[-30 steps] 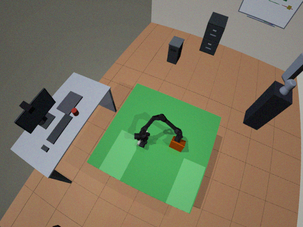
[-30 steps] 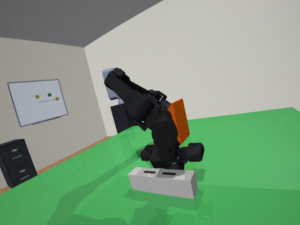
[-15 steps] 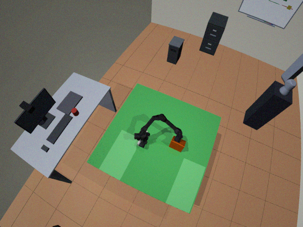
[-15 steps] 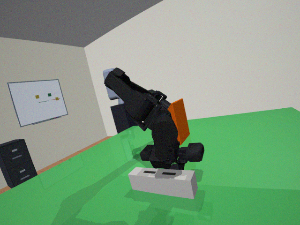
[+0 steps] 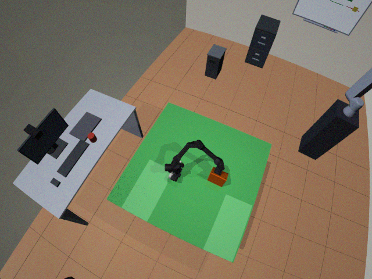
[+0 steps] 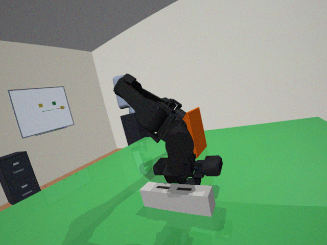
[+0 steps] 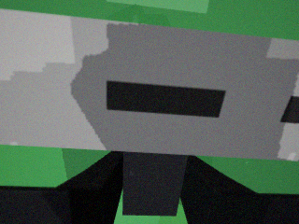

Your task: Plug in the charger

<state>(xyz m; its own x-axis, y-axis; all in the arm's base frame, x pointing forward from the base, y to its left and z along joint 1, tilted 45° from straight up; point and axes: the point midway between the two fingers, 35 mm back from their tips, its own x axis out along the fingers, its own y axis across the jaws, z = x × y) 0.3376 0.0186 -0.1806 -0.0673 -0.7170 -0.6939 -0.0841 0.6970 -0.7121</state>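
My gripper tip is 20 mm short of the two-prong charger and 10 mm below it.
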